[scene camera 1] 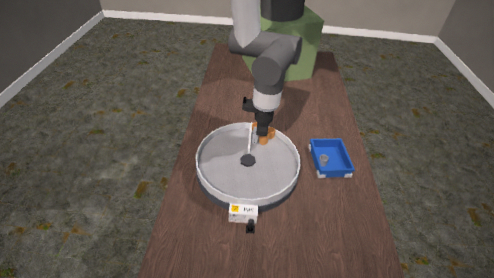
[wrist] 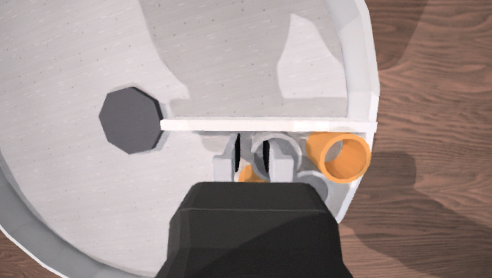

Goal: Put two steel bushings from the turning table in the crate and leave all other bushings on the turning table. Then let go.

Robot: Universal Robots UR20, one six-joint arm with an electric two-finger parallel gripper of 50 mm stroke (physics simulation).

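Places are measured from the arm's base along level axes (x ahead, y left, z up), in centimetres.
Pixels of known places: gripper, fingertip midpoint: (scene camera 1: 254,141) (wrist: 251,145); arm's base, origin of the base link: (scene camera 1: 281,13).
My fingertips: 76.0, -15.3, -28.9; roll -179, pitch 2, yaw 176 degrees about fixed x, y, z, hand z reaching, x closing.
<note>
Ahead of a thing's pixels: the offset from my fingertips to its top centre, as dx, dy, dz. "spot": to the spot under its first point. Level surfaces: height alone.
The turning table @[+11.3, -3.0, +0.3] (scene camera 1: 225,175) (wrist: 65,200) holds several bushings beside its white divider. A steel bushing @[-1.8, +0.3, +3.3] (wrist: 295,150) stands upright close to the divider; a second steel bushing @[-4.2, +3.3, +3.3] (wrist: 319,186) is partly hidden by the gripper body. One orange bushing @[-7.0, +0.6, +3.3] (wrist: 354,159) is near the rim, another orange bushing @[-0.4, +3.8, +3.3] (scene camera 1: 263,140) (wrist: 249,174) shows by the fingers. My gripper (scene camera 1: 259,135) (wrist: 251,145) is partly open. In the wrist view its right finger overlaps the first steel bushing's opening and its left finger is left of that bushing; nothing is gripped. One steel bushing @[+7.1, +30.0, -1.5] (scene camera 1: 324,160) is in the blue crate @[+5.2, +33.5, -0.8] (scene camera 1: 336,173).
The white divider @[spot: +2.1, -2.0, +2.3] (scene camera 1: 250,140) (wrist: 270,124) runs from the dark hub @[+11.3, -3.0, +0.3] (scene camera 1: 248,160) (wrist: 131,120) to the raised rim @[spot: -9.1, -5.3, +2.3] (wrist: 370,75). A white box @[spot: +36.6, -4.6, -1.5] (scene camera 1: 243,216) stands before the turning table on the wooden table @[dz -5.9] (scene camera 1: 200,250). The crate is right of the turning table.
</note>
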